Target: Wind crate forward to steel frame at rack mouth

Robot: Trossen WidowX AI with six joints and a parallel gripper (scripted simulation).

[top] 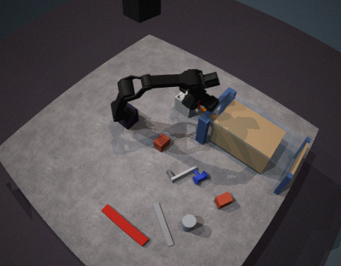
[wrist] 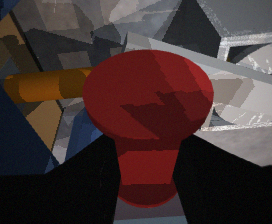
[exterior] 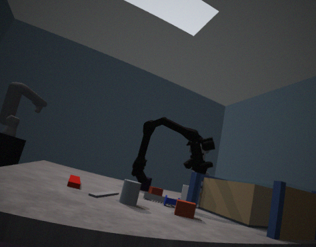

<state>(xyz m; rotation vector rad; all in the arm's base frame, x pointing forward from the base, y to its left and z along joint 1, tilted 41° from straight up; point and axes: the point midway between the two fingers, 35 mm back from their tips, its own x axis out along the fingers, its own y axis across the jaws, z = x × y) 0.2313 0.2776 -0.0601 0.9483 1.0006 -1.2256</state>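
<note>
Right now my gripper tip is 4 cm past the winch handle with red knob, 1 cm to the left of it and 3 cm above it. From my gripper tip the other things lie so: blue t-shaped piece 22 cm ahead, 24 cm to the right, 12 cm below; then grey strip 27 cm ahead, 50 cm to the right, 13 cm below; then grey winch 11 cm behind, 10 cm below.
</note>
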